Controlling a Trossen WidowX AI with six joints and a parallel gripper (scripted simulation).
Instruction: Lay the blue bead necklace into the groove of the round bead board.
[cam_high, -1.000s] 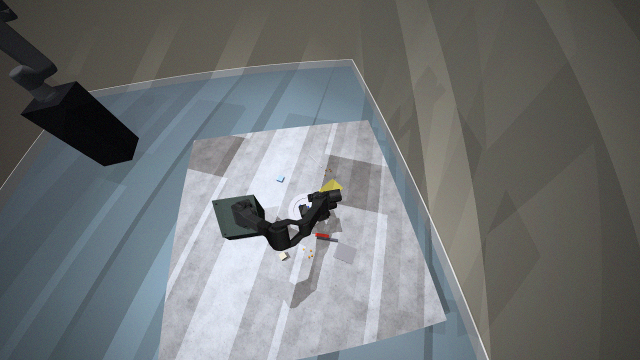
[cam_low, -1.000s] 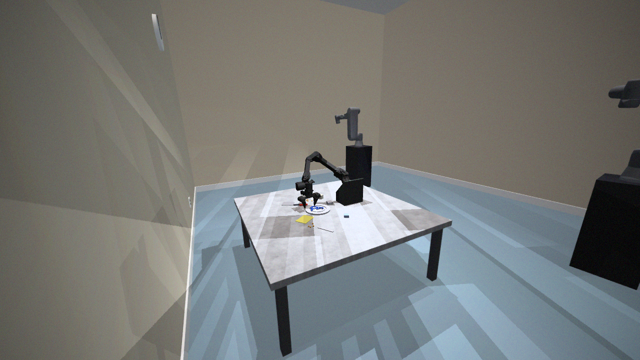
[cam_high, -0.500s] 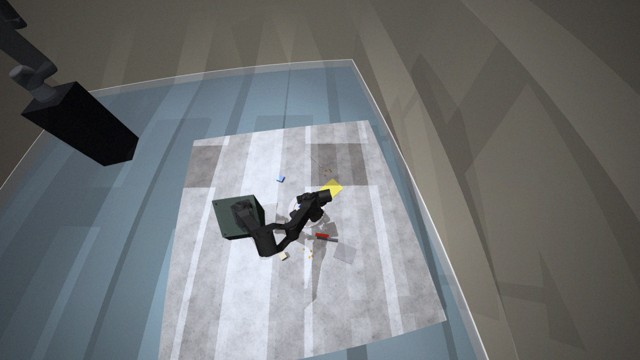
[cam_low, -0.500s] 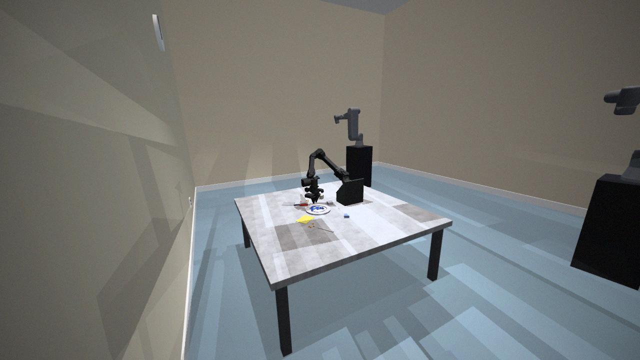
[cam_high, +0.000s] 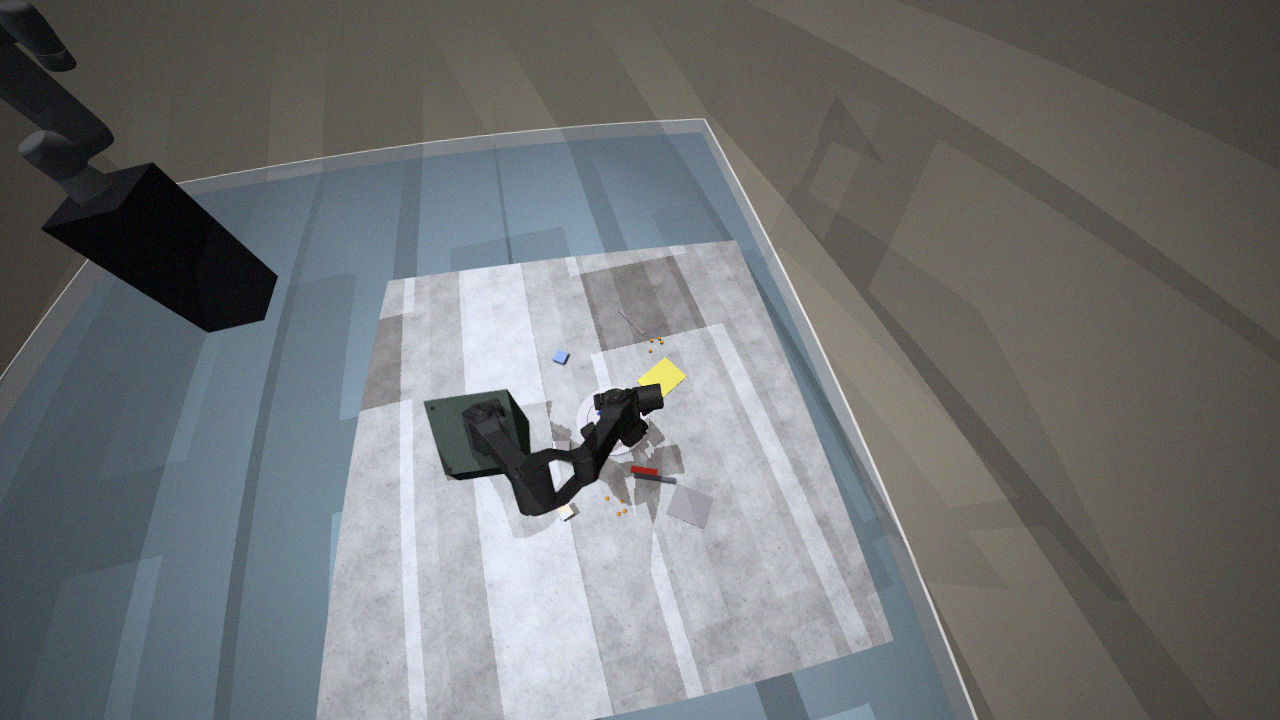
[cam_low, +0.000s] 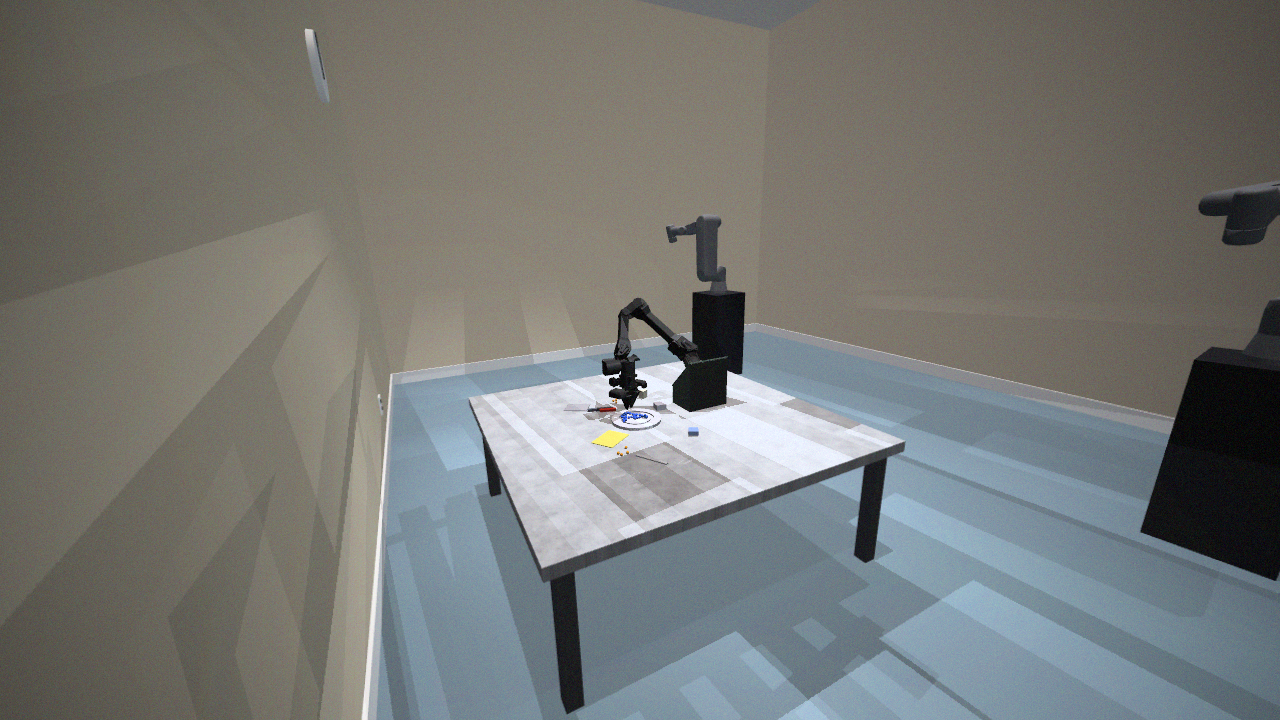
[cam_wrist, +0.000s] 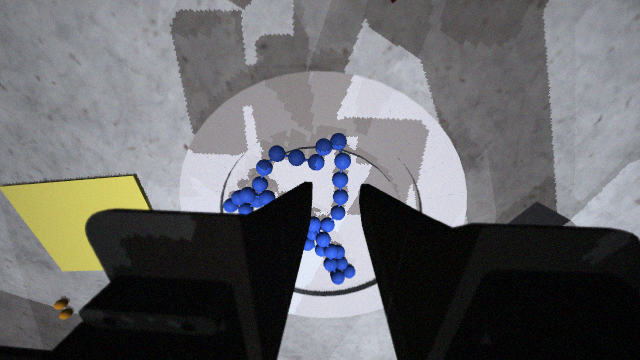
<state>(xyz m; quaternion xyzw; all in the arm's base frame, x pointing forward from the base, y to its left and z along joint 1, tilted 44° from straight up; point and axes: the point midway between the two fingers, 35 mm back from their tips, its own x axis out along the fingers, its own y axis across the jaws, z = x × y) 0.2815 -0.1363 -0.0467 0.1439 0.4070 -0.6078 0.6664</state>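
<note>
The round white bead board is 40 mm to the left of my gripper tip, 30 mm below it and 10 mm behind it. The rest, counted from my gripper tip: cream cube 180 mm behind, 170 mm to the right, 20 mm below; yellow sheet 160 mm ahead, 130 mm to the left, 40 mm below; grey tool 130 mm to the right, 50 mm ahead, 30 mm below.
</note>
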